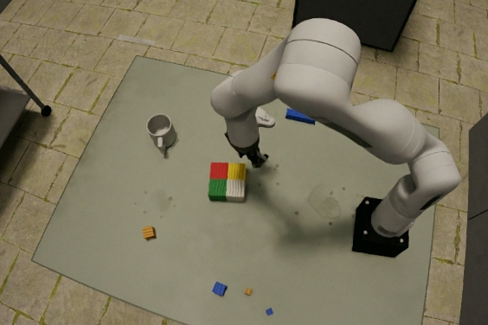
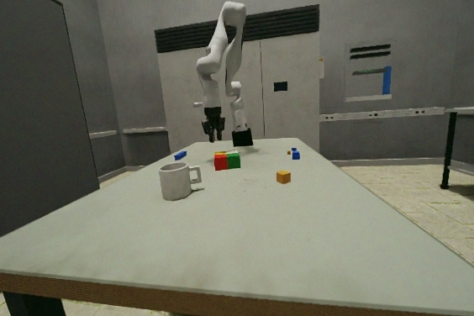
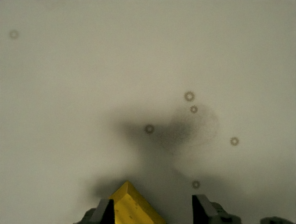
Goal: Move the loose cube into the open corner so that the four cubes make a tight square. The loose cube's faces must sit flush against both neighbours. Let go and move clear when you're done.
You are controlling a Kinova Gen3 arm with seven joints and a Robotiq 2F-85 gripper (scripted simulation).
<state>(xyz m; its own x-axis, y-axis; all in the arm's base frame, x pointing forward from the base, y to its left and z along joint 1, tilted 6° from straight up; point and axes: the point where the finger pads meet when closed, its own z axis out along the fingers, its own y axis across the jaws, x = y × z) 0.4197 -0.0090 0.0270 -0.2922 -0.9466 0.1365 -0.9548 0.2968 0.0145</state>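
My gripper is now 90 mm above the yellow cube, 30 mm to the right of it and 30 mm short of it. The rest, counted from my hand: green cube (100 mm to the left, 90 mm below, 60 mm ahead); then white cube (90 mm below, 80 mm to the left, 10 mm ahead); then red cube (90 mm below, 80 mm ahead, 50 mm to the left).
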